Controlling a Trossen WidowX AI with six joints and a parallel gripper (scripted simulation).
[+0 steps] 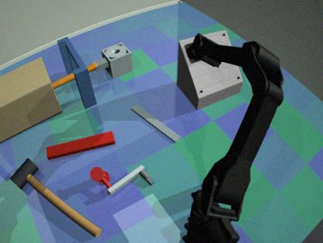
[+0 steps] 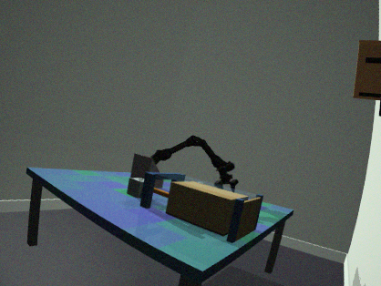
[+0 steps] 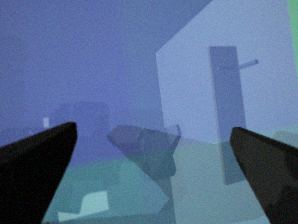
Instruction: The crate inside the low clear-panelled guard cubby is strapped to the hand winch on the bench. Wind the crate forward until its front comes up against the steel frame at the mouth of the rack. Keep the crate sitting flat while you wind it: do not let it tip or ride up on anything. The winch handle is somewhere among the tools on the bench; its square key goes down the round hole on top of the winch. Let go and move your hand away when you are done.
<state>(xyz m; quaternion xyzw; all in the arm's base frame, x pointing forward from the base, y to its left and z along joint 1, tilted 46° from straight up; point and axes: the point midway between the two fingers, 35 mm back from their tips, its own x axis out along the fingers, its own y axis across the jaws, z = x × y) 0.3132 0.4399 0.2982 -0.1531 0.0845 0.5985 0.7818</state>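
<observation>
My gripper tip is now 300 mm to the left of the crank handle and 50 mm short of it. From my gripper tip the other things lie so: grey flat bar 450 mm to the right, 130 mm behind, 20 mm below; red knob 320 mm to the right, 100 mm ahead, 10 mm above; grey flat block 90 mm to the right, 90 mm behind, 10 mm below.
</observation>
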